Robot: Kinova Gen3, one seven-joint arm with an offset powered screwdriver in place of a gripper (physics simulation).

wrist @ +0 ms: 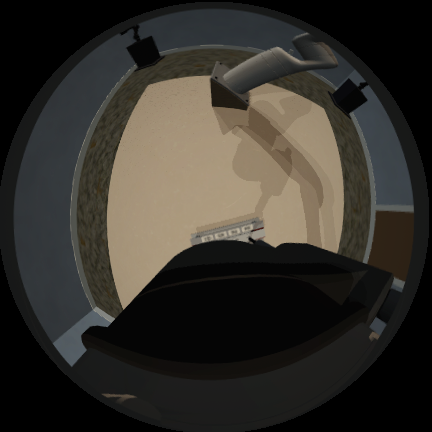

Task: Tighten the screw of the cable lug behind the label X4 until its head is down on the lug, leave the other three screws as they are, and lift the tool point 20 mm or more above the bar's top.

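Pixels of known places: hand, its tool point: (pixel 249 238); arm's base, origin of its link: (pixel 233 83).
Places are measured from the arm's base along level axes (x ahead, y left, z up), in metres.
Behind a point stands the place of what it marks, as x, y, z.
The grey bar (pixel 195 237) {0.481, -0.006, -0.034} lies on the table in the wrist view, just above the dark tool body. A row of small white labels runs along it: a leftmost label (pixel 207 238) {0.477, 0.022, -0.033}, two middle labels (pixel 220 235) {0.463, 0.050, -0.033} (pixel 234 232) {0.450, 0.080, -0.033} and a rightmost label (pixel 247 228) {0.434, 0.108, -0.033}. Their print is too small to read surely, so I cannot tell which is X4. My screwdriver (pixel 252 240) {0.451, 0.112, 0.013} shows as a short dark tip by the bar's right part, near the rightmost label. Its height over the bar cannot be told. The lugs and screw heads are hidden or too small to make out.
The black tool housing (pixel 225 310) fills the lower part of the view. The pale table (pixel 160 175) {0.343, -0.149, -0.076} carries the arm's grey base plate (pixel 216 82) {0.061, -0.042, 0.033}, with the arm (pixel 260 67) {0.036, 0.064, 0.103} and its shadow at the upper right. Two black stands (pixel 143 51) (pixel 349 96) are beyond the table.
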